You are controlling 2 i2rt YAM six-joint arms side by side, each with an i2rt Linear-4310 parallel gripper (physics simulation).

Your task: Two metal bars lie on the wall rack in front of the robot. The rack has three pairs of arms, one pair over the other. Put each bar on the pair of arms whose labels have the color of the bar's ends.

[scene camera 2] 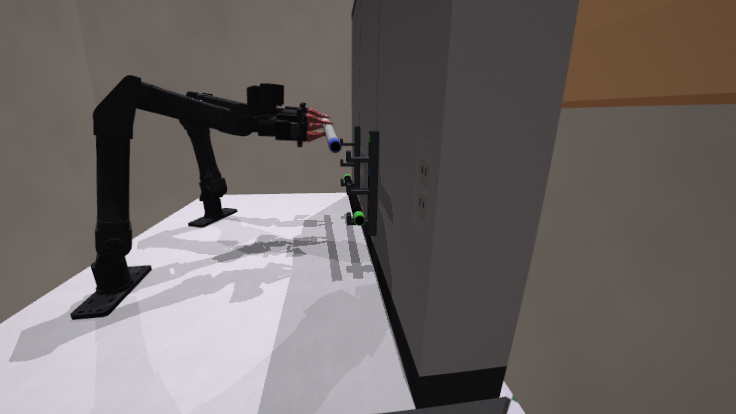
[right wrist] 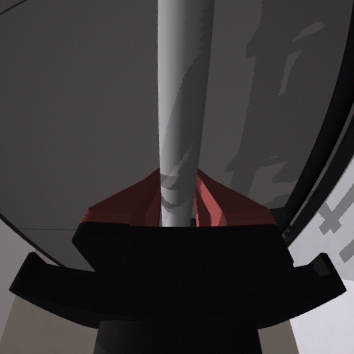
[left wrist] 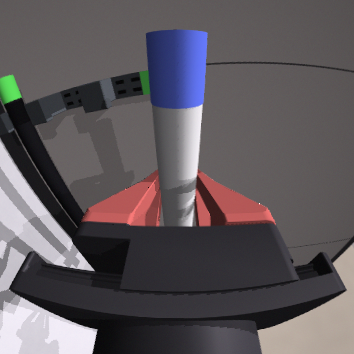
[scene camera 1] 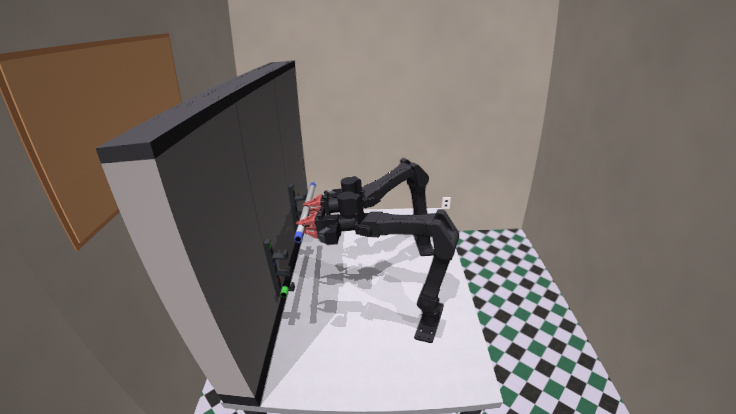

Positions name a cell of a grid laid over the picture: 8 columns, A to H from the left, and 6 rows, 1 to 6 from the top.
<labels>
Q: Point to a wall rack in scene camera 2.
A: E3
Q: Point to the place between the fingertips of my right gripper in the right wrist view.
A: E3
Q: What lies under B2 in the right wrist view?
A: A dark wall panel.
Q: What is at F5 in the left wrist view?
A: My left gripper.
</labels>
